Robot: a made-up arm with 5 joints.
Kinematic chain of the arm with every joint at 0, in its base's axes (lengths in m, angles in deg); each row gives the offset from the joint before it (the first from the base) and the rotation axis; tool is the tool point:
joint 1: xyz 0 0 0.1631 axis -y
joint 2: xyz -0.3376 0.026 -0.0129 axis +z
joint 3: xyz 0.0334 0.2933 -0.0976 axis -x
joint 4: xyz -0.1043 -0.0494 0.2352 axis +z
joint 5: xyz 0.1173 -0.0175 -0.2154 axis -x
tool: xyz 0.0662 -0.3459 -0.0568
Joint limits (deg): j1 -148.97..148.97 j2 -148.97..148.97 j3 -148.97..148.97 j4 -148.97..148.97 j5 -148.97..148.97
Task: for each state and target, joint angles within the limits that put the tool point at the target. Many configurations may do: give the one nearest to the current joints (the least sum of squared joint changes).
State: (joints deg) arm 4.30 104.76 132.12 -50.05 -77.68
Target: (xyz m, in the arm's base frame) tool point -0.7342 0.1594 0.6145
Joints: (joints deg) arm -12.80 66.70 148.97 -34.11 -36.13
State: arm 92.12 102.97 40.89 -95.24 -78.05
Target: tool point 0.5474 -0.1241 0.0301
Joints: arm 117.12 98.10 3.35 -99.40 -76.33
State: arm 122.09 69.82 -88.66 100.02 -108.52
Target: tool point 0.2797 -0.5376 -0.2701
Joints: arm 120.41 122.04 -96.12 102.06 -138.90
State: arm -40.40 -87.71 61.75 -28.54 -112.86
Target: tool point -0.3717 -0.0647 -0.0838
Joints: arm -28.59 -100.60 55.93 14.95 -110.93
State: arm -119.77 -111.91 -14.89 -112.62 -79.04
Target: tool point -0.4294 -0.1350 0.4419
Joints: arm -119.42 -134.09 -40.81 -105.94 -87.67
